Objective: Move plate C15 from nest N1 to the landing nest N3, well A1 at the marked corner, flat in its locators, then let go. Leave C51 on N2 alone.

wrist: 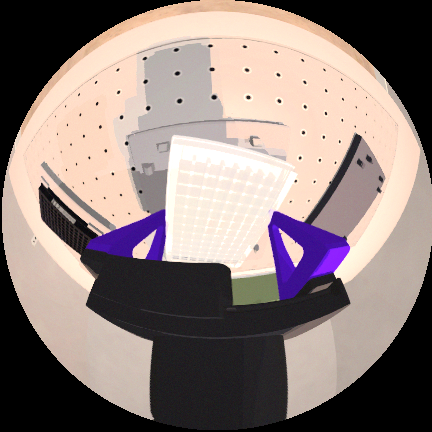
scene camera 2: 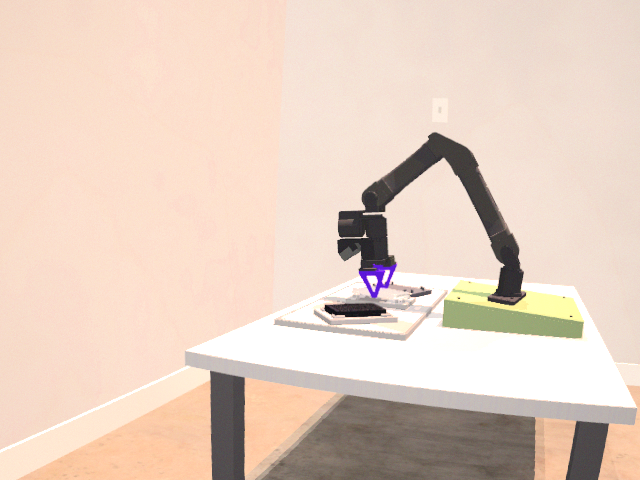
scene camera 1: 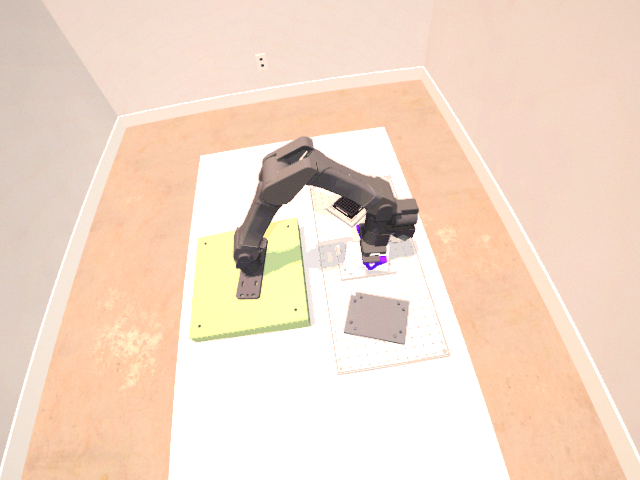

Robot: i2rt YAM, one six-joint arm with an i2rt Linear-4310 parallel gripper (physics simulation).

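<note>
My gripper (scene camera 1: 368,250) (scene camera 2: 378,290) (wrist: 217,214) is shut on the pale, clear well plate C15 (wrist: 215,192), its purple fingers at two opposite sides. The plate is held low over the middle white nest (scene camera 1: 356,275) (scene camera 2: 403,303) (wrist: 207,131). In the wrist view its edges look turned against the nest's, and small locator blocks show beyond it. Whether it touches the nest is not clear, nor are well A1 and the marked corner. The black plate C51 (scene camera 1: 347,206) (scene camera 2: 355,309) (wrist: 65,217) sits on another white nest (scene camera 1: 352,223) (scene camera 2: 361,319).
A dark grey nest (scene camera 1: 376,317) (scene camera 2: 418,291) (wrist: 350,190) with small posts lies on the other side of the middle nest from C51. All stand on a perforated board (scene camera 1: 356,361). The arm's base is on a yellow-green block (scene camera 1: 222,304) (scene camera 2: 516,324).
</note>
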